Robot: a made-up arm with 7 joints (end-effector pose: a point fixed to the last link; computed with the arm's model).
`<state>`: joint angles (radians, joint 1 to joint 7).
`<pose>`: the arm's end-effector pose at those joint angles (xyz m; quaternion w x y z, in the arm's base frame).
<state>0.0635 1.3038 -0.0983 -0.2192 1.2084 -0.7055 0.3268</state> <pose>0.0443 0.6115 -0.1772 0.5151 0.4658 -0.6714 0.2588</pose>
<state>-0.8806 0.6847 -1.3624 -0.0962 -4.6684 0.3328 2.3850</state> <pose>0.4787 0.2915 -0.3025 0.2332 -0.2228 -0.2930 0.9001</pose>
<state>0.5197 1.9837 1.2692 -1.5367 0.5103 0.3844 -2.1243</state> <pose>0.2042 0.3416 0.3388 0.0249 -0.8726 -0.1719 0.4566</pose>
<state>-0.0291 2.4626 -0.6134 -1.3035 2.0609 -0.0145 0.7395</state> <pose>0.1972 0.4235 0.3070 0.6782 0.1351 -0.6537 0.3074</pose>
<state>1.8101 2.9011 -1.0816 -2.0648 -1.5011 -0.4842 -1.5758</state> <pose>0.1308 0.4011 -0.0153 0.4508 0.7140 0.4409 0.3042</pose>
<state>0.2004 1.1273 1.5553 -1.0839 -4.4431 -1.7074 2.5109</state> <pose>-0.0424 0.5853 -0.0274 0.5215 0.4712 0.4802 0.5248</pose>
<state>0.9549 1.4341 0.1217 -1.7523 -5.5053 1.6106 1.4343</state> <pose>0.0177 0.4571 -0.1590 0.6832 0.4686 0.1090 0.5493</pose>
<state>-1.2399 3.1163 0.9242 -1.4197 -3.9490 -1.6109 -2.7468</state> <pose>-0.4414 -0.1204 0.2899 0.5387 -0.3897 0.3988 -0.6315</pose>
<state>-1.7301 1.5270 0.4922 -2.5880 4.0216 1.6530 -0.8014</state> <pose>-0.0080 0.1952 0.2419 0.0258 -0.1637 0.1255 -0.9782</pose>
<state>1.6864 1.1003 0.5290 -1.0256 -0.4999 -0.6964 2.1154</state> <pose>-0.3492 0.4803 0.0179 0.8751 0.1782 -0.1400 0.4276</pose>
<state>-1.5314 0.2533 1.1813 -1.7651 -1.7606 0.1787 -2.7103</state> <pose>0.4296 0.1618 0.1466 0.4159 0.6743 0.5558 -0.2519</pose>
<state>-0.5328 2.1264 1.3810 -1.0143 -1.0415 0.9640 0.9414</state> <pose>-0.1278 0.3686 0.4497 0.1711 -0.5465 0.5941 -0.5649</pose>
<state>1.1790 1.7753 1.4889 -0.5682 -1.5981 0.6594 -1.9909</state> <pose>0.0504 0.5873 0.2227 0.0601 -0.0494 -0.9695 0.2325</pose>
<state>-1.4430 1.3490 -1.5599 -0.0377 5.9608 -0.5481 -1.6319</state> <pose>0.3649 0.5029 0.1335 0.0713 -0.5476 -0.3789 0.7426</pose>
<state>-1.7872 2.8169 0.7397 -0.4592 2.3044 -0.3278 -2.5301</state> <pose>-0.5433 0.3169 0.0837 0.2101 -0.5294 0.4291 -0.7011</pose>
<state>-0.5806 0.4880 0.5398 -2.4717 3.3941 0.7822 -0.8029</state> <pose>0.2819 0.1707 -0.0624 0.0465 0.8001 0.4433 0.4014</pose>
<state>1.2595 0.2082 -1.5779 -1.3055 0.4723 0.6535 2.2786</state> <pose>-0.4402 -0.2476 -0.2389 0.4493 0.0981 0.6337 0.6220</pose>
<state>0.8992 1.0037 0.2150 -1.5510 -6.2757 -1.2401 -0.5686</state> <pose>-0.0953 0.4361 -0.2673 0.3626 0.2993 -0.6579 -0.5884</pose>
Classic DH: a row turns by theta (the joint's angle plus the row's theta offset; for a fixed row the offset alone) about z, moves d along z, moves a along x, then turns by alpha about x. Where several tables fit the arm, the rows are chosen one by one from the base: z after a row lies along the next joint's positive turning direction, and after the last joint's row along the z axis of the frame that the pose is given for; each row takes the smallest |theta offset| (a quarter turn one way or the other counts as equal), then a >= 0, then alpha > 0; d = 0 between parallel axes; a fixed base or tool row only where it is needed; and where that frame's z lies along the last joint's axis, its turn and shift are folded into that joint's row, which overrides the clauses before.
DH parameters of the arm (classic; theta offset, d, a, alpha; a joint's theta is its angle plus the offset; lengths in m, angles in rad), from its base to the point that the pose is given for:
base (fixed): 0 0 0 -1.2217
joint 1: 1.5708 0 0 1.5708
joint 2: 1.2217 0 0 -1.5708
joint 3: -1.5708 -0.4206 0.0472 -1.5708
joint 4: 0 0 -0.0258 1.5708
joint 5: 0 -0.2134 0 -1.5708
joint 6: 0 0 0 1.5708
joint 7: 0 0 0 0

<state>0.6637 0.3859 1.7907 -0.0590 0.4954 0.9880 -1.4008</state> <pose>-0.3961 0.2223 -0.4453 0.8529 -0.1255 0.0466 0.5047</pose>
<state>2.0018 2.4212 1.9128 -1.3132 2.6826 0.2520 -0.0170</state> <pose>0.4383 0.3446 0.0080 0.7694 -0.3759 -0.4590 0.2365</pose>
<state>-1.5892 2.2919 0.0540 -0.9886 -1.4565 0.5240 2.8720</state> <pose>-0.2178 0.4151 0.3714 0.3577 -0.2394 0.8938 -0.1257</pose>
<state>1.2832 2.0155 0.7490 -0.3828 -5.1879 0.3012 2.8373</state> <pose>0.1458 0.5935 0.1782 0.0032 0.1105 0.7056 -0.6999</pose>
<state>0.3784 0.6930 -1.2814 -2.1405 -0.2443 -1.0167 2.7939</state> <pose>-0.0787 0.0308 -0.3974 0.2925 -0.8393 0.3977 0.2277</pose>
